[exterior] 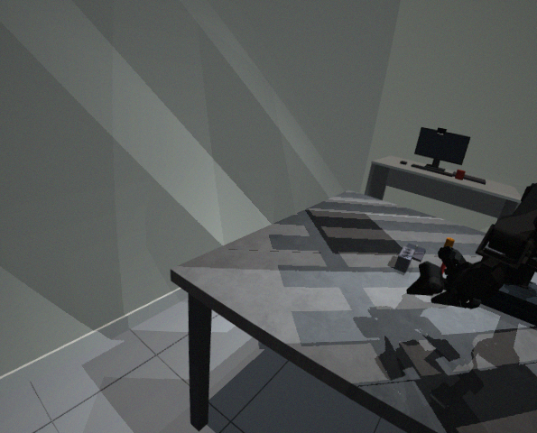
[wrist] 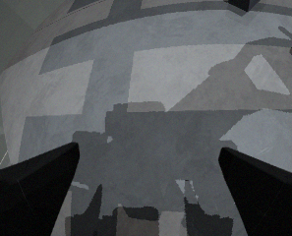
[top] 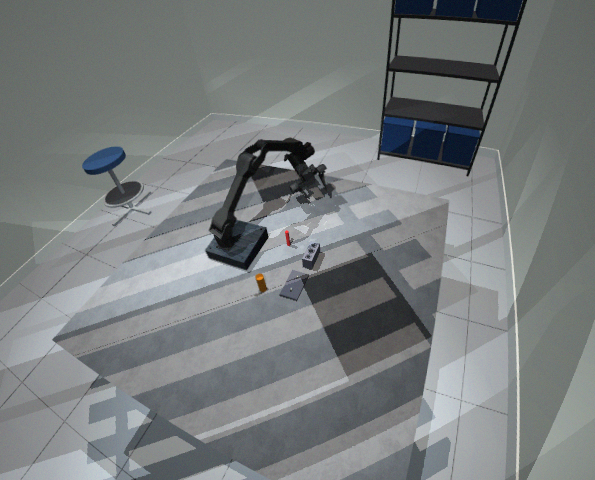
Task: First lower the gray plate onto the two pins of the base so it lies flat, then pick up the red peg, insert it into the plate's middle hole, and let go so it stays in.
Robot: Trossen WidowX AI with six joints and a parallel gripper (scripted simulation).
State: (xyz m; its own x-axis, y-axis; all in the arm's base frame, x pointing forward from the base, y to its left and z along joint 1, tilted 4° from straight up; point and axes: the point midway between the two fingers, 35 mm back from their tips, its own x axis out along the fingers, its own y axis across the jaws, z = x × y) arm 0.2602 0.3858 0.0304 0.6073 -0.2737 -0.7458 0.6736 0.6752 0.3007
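The gray plate lies 7 cm ahead of my gripper tip, 31 cm to the right of it and 5 cm below it. Also, from my gripper tip: red peg 5 cm behind, 27 cm to the right, 4 cm below; orange cylinder 6 cm behind, 50 cm to the right, 4 cm below; base 5 cm ahead, 45 cm to the right, 8 cm below.
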